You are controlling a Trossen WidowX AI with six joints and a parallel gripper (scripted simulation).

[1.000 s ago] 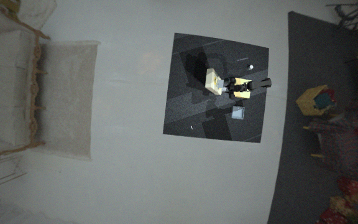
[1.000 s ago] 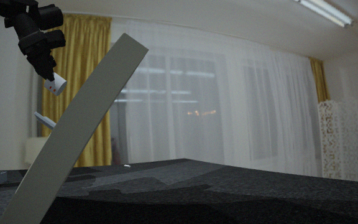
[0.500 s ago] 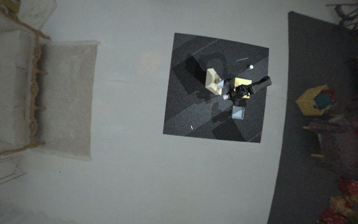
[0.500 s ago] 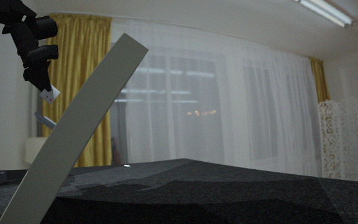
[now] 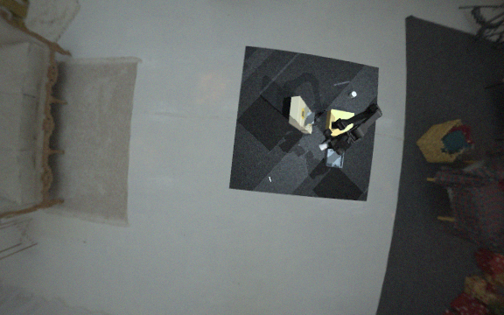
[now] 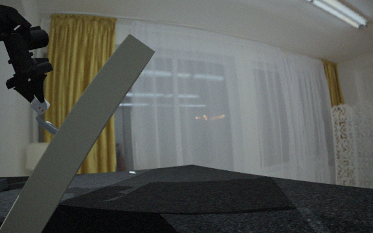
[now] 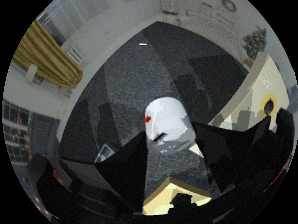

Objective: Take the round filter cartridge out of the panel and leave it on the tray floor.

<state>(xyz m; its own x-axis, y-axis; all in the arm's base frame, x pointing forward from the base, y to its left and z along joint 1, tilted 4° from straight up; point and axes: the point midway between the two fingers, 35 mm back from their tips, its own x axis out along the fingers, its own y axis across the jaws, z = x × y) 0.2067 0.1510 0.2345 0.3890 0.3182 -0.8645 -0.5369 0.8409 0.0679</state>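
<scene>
Now: the pale blue tray 25 cm below my gripper tip, 22 cm behind it and 11 cm to the left of it. The rest, counted from my gripper tip: cream service panel: 23 cm to the right, 10 cm ahead, 9 cm below; then white filter cartridge: right at my gripper tip.
</scene>
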